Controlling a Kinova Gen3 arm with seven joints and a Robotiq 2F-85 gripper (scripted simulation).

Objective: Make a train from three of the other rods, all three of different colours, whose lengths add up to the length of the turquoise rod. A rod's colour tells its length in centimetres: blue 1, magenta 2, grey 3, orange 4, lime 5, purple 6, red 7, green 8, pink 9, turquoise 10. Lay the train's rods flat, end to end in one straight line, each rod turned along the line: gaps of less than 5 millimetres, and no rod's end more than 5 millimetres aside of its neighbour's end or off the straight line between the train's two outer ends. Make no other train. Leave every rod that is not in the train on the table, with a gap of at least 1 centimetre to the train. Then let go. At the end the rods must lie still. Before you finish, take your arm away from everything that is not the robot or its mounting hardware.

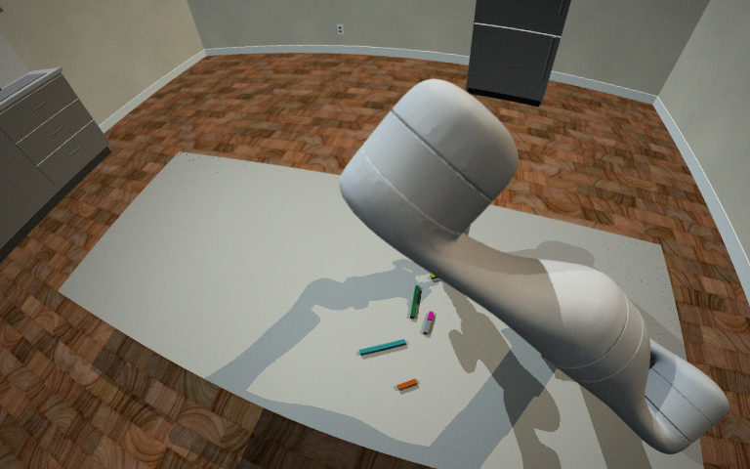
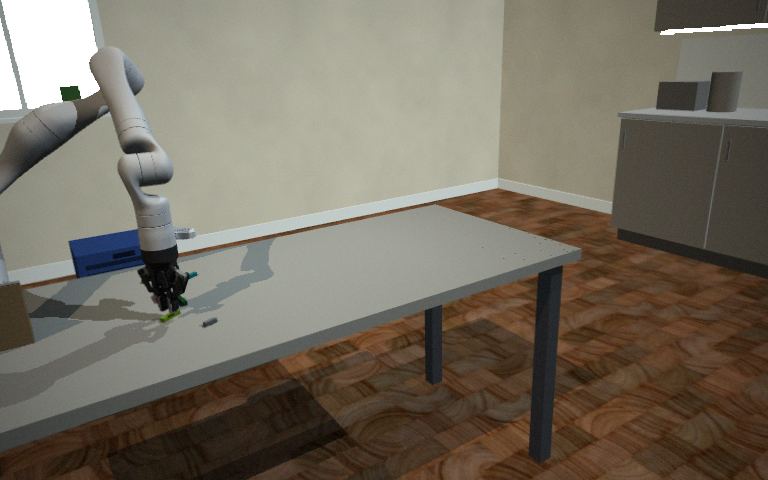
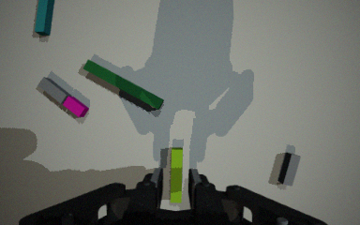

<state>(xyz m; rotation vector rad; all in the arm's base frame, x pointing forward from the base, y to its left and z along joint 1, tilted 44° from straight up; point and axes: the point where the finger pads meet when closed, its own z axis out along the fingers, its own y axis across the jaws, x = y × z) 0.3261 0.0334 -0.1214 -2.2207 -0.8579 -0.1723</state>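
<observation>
The lime rod is 30 mm below my hand. The rest, counted from my hand: turquoise rod 220 mm to the left, 60 mm ahead, 30 mm below; green rod 90 mm to the left, 30 mm below, 30 mm ahead; magenta rod 110 mm to the left, 30 mm below, 10 mm behind.
</observation>
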